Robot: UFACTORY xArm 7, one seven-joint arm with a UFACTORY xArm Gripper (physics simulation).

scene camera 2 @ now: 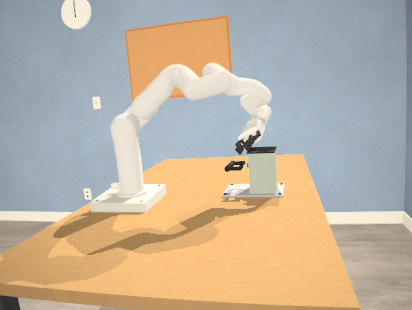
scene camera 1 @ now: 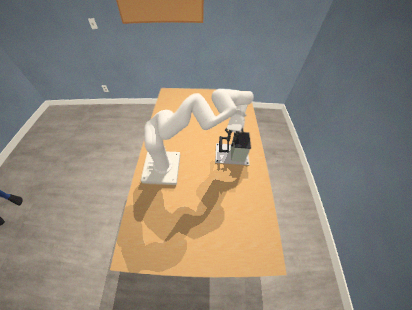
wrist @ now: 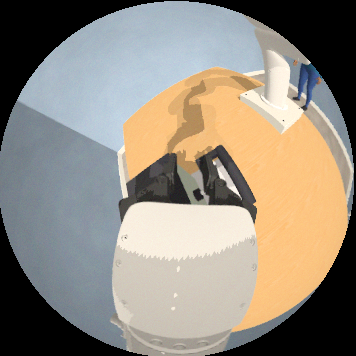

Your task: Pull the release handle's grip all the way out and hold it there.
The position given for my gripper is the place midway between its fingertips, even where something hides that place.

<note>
I see my gripper [wrist: 189,162] and a release handle grip [wrist: 219,151].
</note>
